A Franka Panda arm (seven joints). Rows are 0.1 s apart.
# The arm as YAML. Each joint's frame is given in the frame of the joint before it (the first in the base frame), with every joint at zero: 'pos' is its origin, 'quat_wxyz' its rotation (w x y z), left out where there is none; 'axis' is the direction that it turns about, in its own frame. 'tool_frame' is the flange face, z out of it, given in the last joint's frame.
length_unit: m
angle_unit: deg
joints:
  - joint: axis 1
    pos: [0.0, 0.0, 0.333]
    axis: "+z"
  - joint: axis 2
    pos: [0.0, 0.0, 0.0]
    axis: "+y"
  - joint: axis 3
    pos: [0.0, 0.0, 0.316]
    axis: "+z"
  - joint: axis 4
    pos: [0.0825, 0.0, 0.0]
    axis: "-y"
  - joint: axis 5
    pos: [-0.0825, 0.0, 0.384]
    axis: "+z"
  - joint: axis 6
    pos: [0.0, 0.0, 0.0]
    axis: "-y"
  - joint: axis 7
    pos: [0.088, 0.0, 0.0]
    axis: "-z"
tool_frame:
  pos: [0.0, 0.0, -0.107]
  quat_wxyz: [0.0, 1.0, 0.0, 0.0]
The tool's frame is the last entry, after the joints.
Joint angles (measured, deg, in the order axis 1, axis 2, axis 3, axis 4, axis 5, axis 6, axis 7), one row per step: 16.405, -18.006, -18.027, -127.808, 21.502, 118.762, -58.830; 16.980, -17.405, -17.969, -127.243, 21.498, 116.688, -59.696; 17.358, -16.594, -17.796, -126.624, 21.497, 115.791, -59.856; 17.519, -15.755, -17.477, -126.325, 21.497, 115.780, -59.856; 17.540, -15.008, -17.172, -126.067, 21.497, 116.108, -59.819; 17.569, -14.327, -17.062, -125.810, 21.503, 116.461, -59.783; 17.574, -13.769, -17.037, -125.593, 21.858, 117.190, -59.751; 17.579, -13.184, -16.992, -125.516, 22.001, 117.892, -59.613; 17.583, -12.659, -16.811, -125.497, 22.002, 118.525, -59.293; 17.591, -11.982, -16.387, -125.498, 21.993, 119.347, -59.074; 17.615, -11.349, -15.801, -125.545, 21.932, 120.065, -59.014
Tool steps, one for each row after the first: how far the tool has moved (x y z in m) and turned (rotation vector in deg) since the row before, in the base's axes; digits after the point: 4 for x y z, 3 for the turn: -0.0001, 0.0074, -0.0031, -0.043, 1.505, 2.248; 0.0024, 0.0058, -0.0025, -0.191, 0.881, 1.014; 0.0030, 0.0047, -0.0041, -0.332, 0.486, 0.447; 0.0032, 0.0031, -0.0032, -0.335, 0.150, 0.125; 0.0031, 0.0014, -0.0028, -0.262, 0.080, -0.063; 0.0034, 0.0003, -0.0016, 0.071, -0.318, -0.446; 0.0030, 0.0004, -0.0031, -0.129, -0.096, -0.423; 0.0024, 0.0015, -0.0032, -0.244, 0.022, -0.369; 0.0029, 0.0037, -0.0043, -0.381, -0.043, -0.103; 0.0023, 0.0054, -0.0044, -0.445, -0.020, 0.289
